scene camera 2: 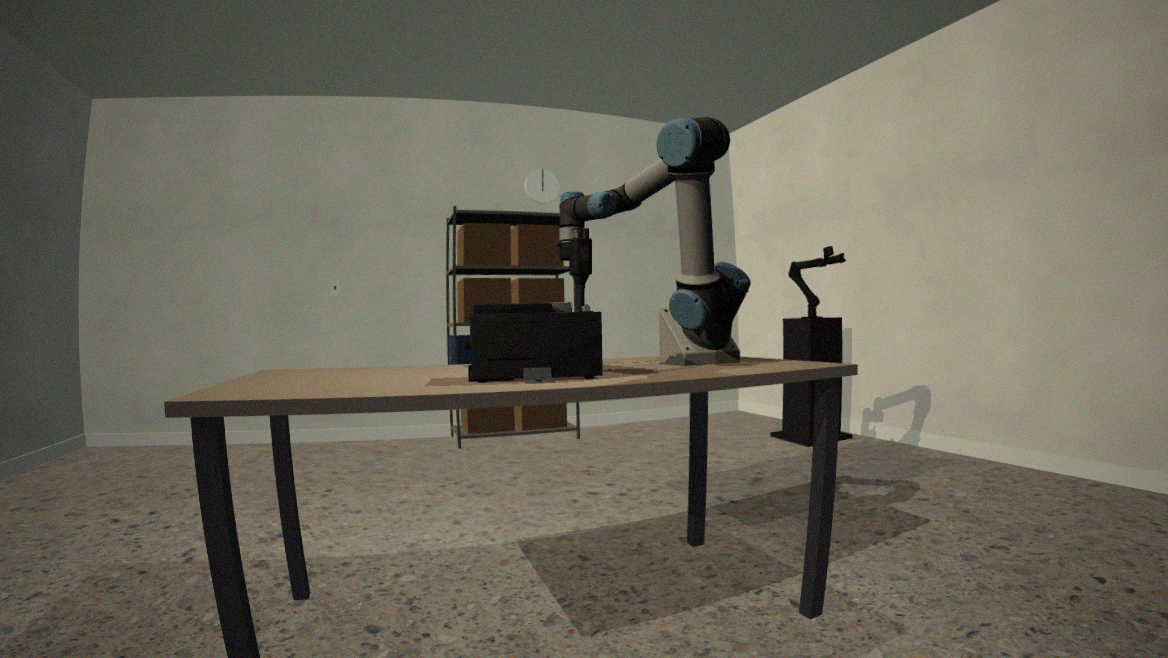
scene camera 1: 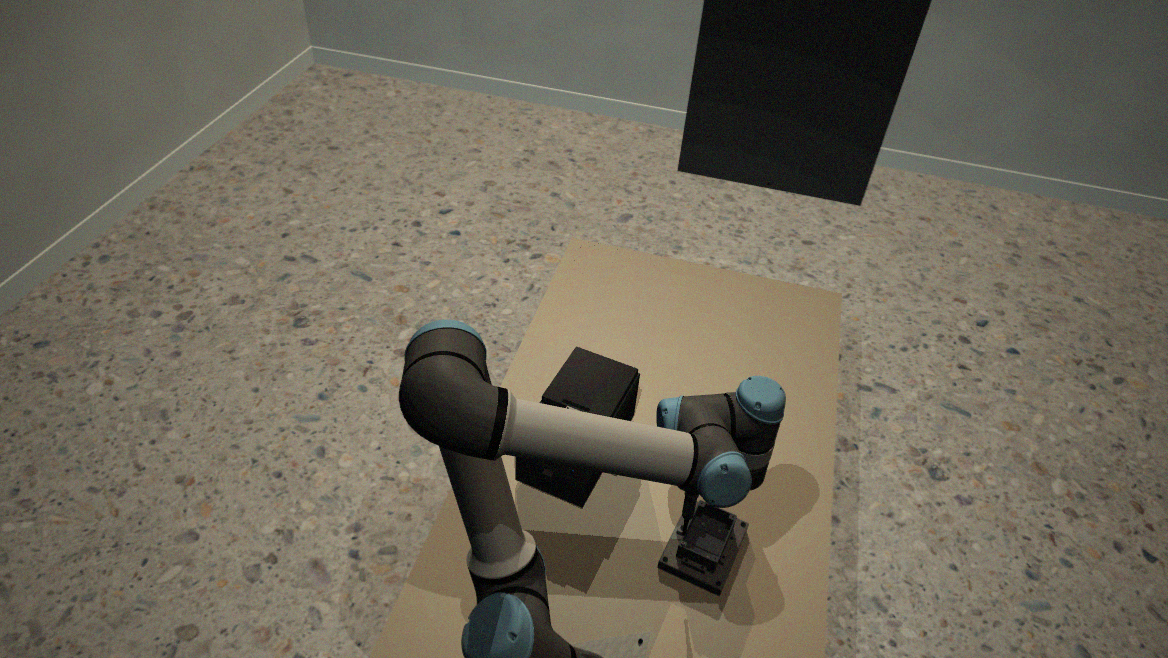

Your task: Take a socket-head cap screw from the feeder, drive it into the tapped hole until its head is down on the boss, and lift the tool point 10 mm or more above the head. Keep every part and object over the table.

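Observation:
The screw feeder (scene camera 1: pixel 592 381) (scene camera 2: pixel 535 343) is a black box on the table, partly behind the forearm in scene camera 1. A dark open-topped housing (scene camera 1: pixel 707 535) stands on a dark square base plate (scene camera 1: pixel 690 575) to the feeder's right in scene camera 1. My screwdriver (scene camera 1: pixel 685 527) (scene camera 2: pixel 578 300) points straight down, with its slim dark nose at the housing's left edge in scene camera 1. In scene camera 2 its lower end passes behind the feeder's top. The tapped hole, the boss and any screw at the bit are too small or hidden to tell.
The wooden table (scene camera 1: pixel 702 286) (scene camera 2: pixel 326 398) carries the arm's base (scene camera 2: pixel 702 356). The forearm (scene camera 1: pixel 596 441) spans above part of the feeder. A shelf rack (scene camera 2: pixel 450 286) with cardboard boxes and a black pedestal (scene camera 2: pixel 811 384) with a small arm stand beyond the table.

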